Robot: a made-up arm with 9 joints. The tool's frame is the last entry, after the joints.
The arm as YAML. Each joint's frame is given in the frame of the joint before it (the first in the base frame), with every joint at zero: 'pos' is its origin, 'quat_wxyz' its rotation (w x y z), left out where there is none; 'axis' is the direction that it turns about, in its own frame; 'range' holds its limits. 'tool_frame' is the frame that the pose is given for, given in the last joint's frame.
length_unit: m
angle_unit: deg
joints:
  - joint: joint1
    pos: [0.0, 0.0, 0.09]
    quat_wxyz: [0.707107, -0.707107, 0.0, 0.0]
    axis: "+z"
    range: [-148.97, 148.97]
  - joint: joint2
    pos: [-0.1, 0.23, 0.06]
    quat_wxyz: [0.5, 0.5, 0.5, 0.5]
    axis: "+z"
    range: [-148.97, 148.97]
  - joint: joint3
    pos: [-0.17, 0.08, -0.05]
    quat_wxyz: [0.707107, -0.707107, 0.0, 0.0]
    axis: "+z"
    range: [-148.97, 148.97]
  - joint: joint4
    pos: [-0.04, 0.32, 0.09]
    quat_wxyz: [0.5, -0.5, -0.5, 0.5]
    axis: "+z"
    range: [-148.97, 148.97]
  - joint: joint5
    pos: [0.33, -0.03, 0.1]
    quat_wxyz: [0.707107, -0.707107, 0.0, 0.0]
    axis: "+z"
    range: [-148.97, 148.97]
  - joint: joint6
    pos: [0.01, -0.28, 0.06]
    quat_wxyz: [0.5, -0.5, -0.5, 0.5]
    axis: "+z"
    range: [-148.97, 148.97]
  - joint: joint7
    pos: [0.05, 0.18, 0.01]
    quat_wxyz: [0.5, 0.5, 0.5, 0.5]
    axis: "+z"
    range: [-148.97, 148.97]
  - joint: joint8
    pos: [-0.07, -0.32, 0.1]
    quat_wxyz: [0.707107, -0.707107, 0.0, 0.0]
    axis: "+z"
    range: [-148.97, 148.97]
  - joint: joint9
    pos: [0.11, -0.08, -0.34]
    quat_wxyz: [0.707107, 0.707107, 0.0, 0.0]
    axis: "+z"
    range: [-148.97, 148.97]
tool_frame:
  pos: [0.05, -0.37, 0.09]
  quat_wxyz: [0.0, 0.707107, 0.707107, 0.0]
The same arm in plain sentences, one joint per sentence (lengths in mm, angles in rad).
The arm has nine revolute joints in a row. What follows holds with every joint at zero, and every direction is one of the base frame's.
Joint 1 sits 90 mm along +z from the base frame's origin and rotates about +y, from -2.6 to 2.6 rad.
Joint 2 sits 100 mm along -x and 60 mm along +y and 230 mm along -z from joint 1 and rotates about +x, from -2.6 to 2.6 rad.
Joint 3 sits 50 mm along -x and 80 mm along +y and 170 mm along +z from joint 2 and rotates about +y, from -2.6 to 2.6 rad.
Joint 4 sits 320 mm along -x and 90 mm along +y and 40 mm along +z from joint 3 and rotates about +z, from -2.6 to 2.6 rad.
Joint 5 sits 330 mm along -x and 30 mm along +y and 100 mm along +z from joint 4 and rotates about -y, from -2.6 to 2.6 rad.
Joint 6 sits 10 mm along -x and 60 mm along -y and 280 mm along +z from joint 5 and rotates about +x, from -2.6 to 2.6 rad.
Joint 7 sits 10 mm along +x and 180 mm along +y and 50 mm along -z from joint 6 and rotates about -z, from -2.6 to 2.6 rad.
Joint 8 sits 320 mm along -x and 70 mm along -y and 100 mm along -z from joint 7 and rotates about +x, from -2.6 to 2.6 rad.
Joint 9 sits 340 mm along -x and 110 mm along +y and 80 mm along -z from joint 8 and rotates about -z, from -2.6 to 2.6 rad.
The tool frame, which is the frame that the pose is given for, sits 370 mm along -x and 50 mm along +y and 90 mm along -z from joint 9; its axes are parallel to the base frame's.

